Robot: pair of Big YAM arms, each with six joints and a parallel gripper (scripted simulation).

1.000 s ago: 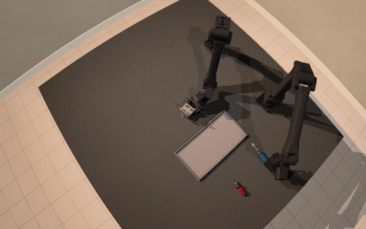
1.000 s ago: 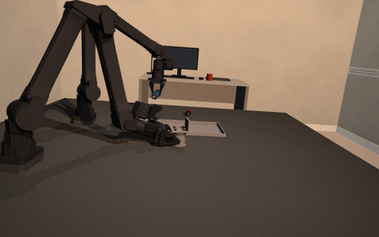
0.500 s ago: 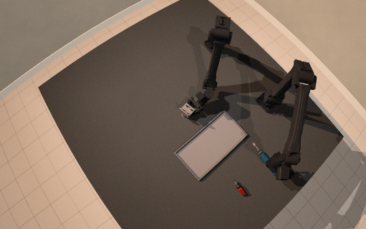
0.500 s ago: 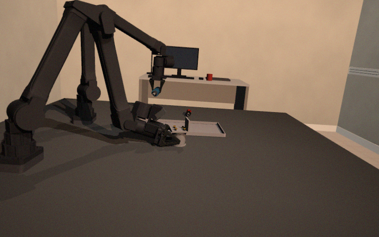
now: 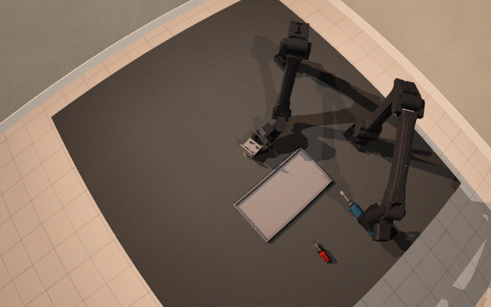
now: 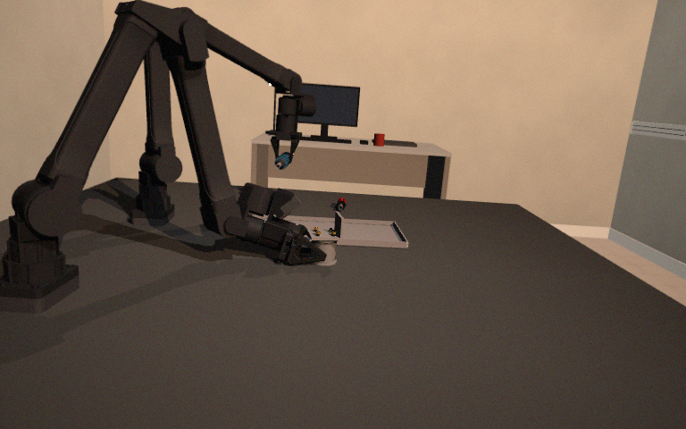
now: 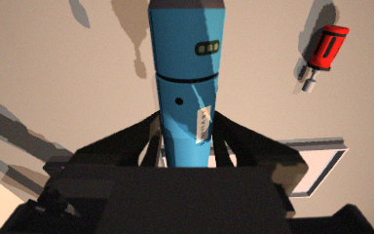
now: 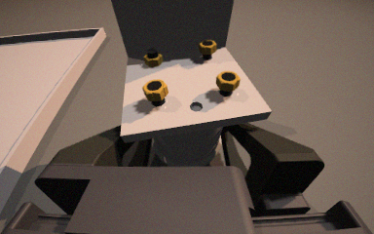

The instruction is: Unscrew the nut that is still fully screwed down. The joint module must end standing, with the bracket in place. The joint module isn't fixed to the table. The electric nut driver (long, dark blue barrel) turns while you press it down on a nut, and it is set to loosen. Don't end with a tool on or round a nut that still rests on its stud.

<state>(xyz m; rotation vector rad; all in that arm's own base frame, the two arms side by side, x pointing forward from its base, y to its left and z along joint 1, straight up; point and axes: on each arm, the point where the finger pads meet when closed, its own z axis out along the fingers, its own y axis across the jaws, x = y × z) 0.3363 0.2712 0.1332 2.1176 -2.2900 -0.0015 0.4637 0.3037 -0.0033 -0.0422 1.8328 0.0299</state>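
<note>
Now: the joint module 1 cm above my right hand. From my right hand the other things lie so: shallow grey tray: 25 cm to the left, 2 cm below; then nut: 2 cm ahead, 2 cm to the left, 5 cm above; then grey bracket: 5 cm above.
</note>
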